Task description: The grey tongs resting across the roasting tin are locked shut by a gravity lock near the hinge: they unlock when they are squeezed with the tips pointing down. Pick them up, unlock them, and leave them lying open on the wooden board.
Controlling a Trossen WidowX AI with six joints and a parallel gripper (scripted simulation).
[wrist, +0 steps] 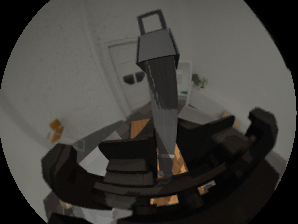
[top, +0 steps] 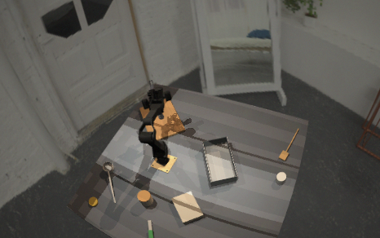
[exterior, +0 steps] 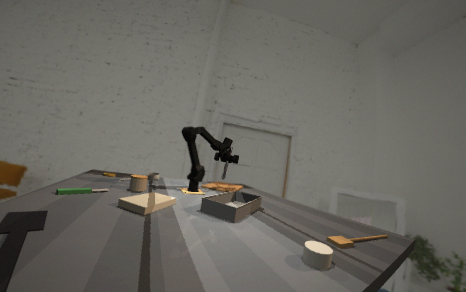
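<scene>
My gripper tip is now 20 cm above the wooden board, 1 cm to the left of it and 1 cm short of it. Round my gripper tip: white cylinder (96 cm ahead, 19 cm below, 11 cm to the right); metal roasting tin (55 cm ahead, 18 cm below, 15 cm to the right).
</scene>
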